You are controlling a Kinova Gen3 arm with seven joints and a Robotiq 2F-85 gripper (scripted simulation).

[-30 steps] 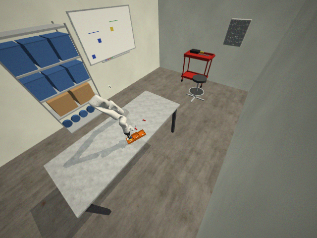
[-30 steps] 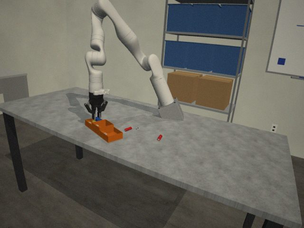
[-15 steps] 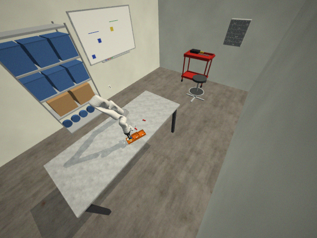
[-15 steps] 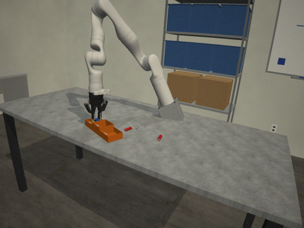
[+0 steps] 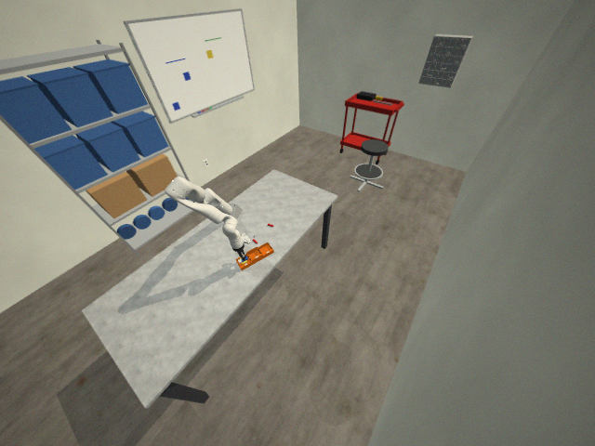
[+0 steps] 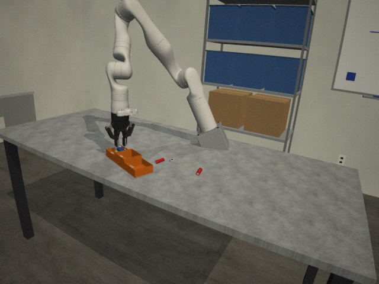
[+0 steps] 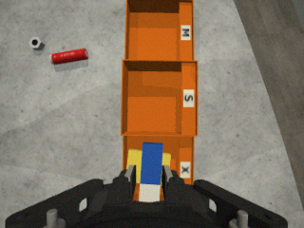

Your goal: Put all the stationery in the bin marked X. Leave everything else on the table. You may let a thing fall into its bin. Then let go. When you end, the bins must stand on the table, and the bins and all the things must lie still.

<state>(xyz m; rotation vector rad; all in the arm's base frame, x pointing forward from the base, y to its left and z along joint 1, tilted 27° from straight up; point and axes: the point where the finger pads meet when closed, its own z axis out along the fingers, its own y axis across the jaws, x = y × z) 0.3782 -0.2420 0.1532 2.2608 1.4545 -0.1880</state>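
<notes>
My gripper is now 3 cm above the white eraser and 1 cm to the left of it. From my hand the other things lie so: orange bins 7 cm to the left, 5 cm ahead, 4 cm below; grey sharpener-like piece 5 cm below, 1 cm to the right; yellow block 4 cm below.
</notes>
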